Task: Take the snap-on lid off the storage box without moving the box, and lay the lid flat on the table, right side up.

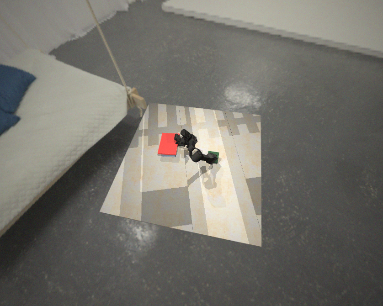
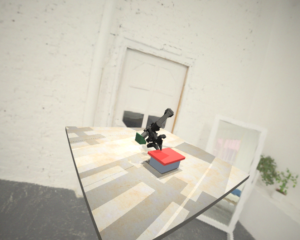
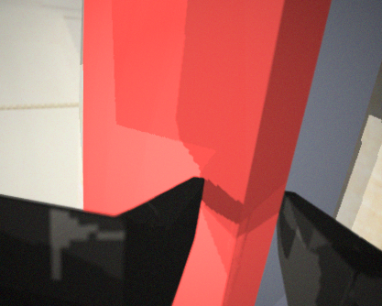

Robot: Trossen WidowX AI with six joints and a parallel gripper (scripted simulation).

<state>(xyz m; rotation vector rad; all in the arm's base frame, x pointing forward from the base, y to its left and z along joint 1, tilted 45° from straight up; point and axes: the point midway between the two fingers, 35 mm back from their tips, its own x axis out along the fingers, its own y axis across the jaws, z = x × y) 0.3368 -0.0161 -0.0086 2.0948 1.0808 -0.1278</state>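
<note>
Right now the red lid is 7 cm ahead of my gripper tip and 2 cm to the left of it.
</note>
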